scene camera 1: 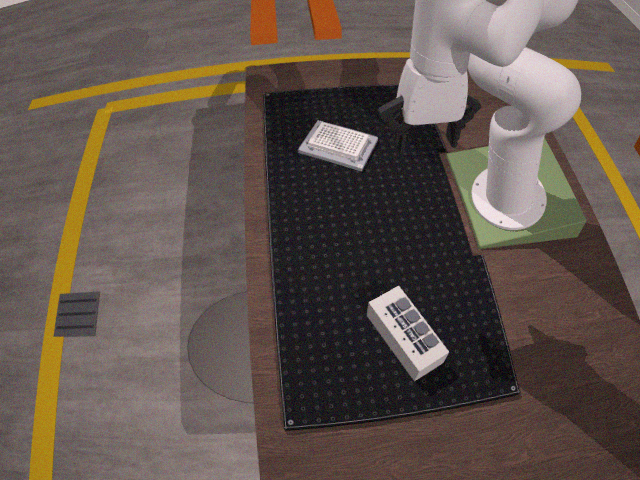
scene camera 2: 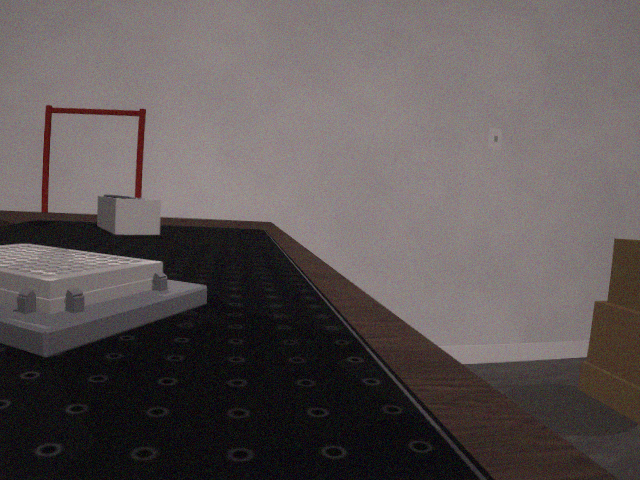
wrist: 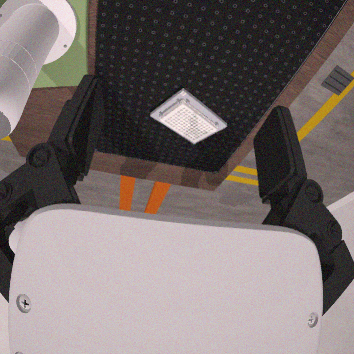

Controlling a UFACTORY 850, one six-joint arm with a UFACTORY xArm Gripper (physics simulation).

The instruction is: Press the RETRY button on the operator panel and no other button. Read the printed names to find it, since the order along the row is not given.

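Note:
The operator panel (scene camera 1: 434,356) (scene camera 2: 136,217) is a white box near the front end of the black mat. A row of several round grey buttons (scene camera 1: 416,321) runs along its top in scene camera 1, each with a dark printed label beside it. One label (scene camera 1: 411,334) seems to read CALL. The other print is too small to read surely, so I cannot tell which button is RETRY. The panel does not show in the wrist view. My gripper (scene camera 1: 428,140) (wrist: 185,105) is open and empty, high above the far end of the mat, well away from the panel.
A white well plate on a grey holder (scene camera 1: 338,142) (scene camera 2: 67,289) (wrist: 189,117) sits on the mat (scene camera 1: 361,227) (scene camera 2: 196,413) (wrist: 200,45) near the gripper. The arm's base stands on a green block (scene camera 1: 558,227) (wrist: 65,72) beside the mat.

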